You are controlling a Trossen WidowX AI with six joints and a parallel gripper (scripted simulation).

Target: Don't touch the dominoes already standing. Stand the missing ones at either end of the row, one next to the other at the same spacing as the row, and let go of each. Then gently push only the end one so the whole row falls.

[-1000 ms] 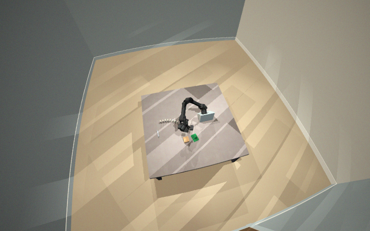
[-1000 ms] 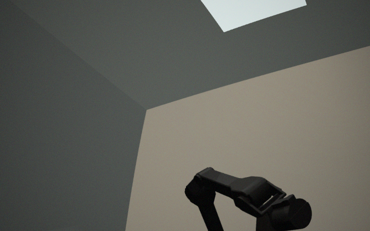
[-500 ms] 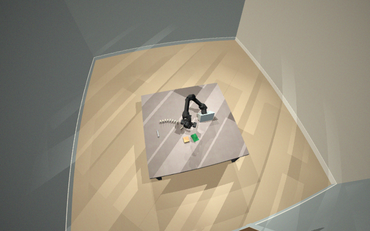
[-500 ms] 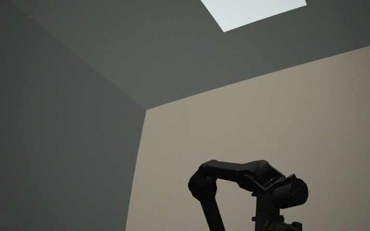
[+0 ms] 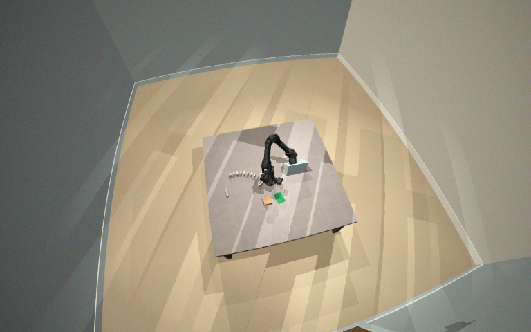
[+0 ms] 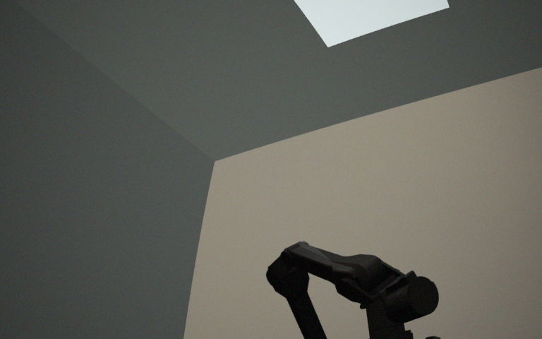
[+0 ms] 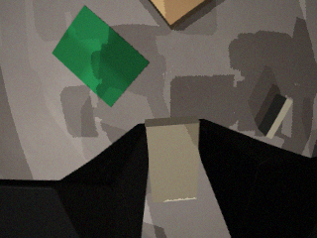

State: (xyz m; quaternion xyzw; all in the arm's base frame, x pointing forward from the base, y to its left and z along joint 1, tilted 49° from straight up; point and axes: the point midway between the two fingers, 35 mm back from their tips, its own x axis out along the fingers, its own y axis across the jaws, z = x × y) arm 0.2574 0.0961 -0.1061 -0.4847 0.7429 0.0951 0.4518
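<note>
My gripper tip is 5 cm past the green flat tile, 9 cm to the right of it and 13 cm above it.
</note>
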